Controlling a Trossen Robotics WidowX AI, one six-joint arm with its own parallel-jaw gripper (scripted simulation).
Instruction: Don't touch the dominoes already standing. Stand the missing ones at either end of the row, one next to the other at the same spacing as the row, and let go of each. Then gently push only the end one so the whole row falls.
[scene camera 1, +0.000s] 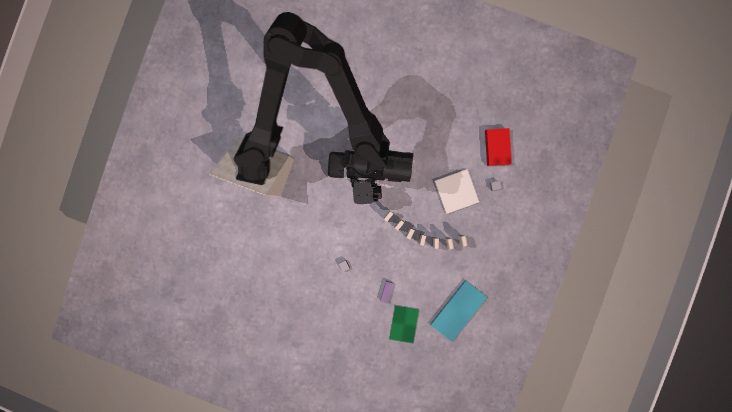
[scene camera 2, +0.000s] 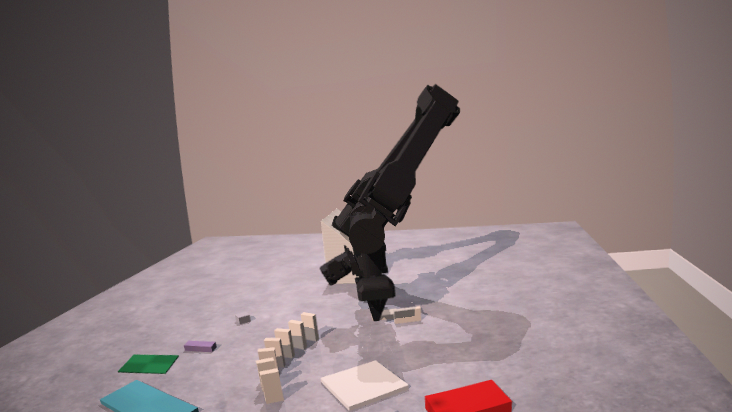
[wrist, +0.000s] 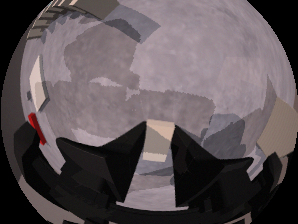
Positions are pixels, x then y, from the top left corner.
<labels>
gripper: scene camera 1; scene camera 2 375, 318; wrist
green tile: scene camera 1; scene camera 2; not seen in the wrist view (out of frame)
same spot on gripper: (wrist: 102, 175) = (scene camera 1: 376, 175)
same spot on green tile: (scene camera 2: 152, 364) = (scene camera 1: 406, 321)
</labels>
